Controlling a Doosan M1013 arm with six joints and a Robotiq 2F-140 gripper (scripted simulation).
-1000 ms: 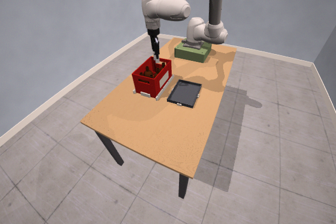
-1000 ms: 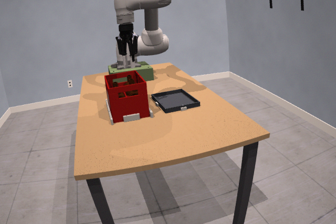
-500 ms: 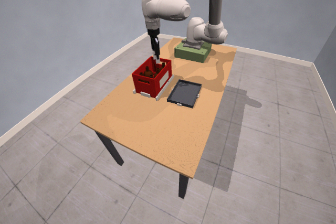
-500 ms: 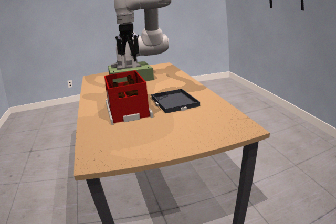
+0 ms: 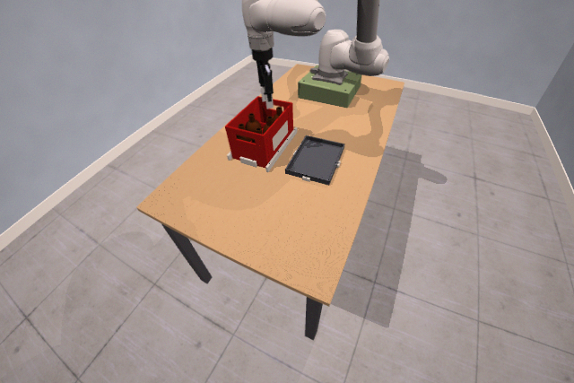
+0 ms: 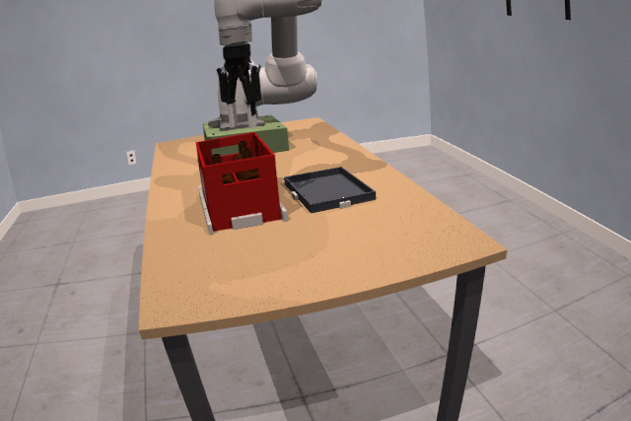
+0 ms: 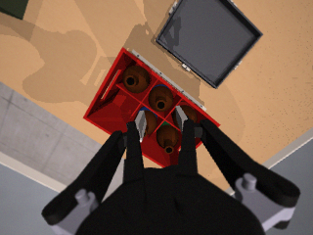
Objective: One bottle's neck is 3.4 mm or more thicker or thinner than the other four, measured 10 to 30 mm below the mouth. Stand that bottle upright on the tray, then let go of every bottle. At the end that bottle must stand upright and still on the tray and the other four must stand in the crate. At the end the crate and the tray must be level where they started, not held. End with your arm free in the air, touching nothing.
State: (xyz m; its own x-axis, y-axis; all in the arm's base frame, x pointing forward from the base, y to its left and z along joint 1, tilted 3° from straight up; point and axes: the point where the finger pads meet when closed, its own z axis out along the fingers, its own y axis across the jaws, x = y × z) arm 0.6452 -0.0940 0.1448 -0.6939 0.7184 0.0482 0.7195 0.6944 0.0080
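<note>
The red crate lies 40 mm to the right of my hand and 170 mm below it. Also, from my hand: dark grey tray (10 mm ahead, 220 mm to the left, 250 mm below); then glass bottle (90 mm ahead, 90 mm to the right, 170 mm below).
</note>
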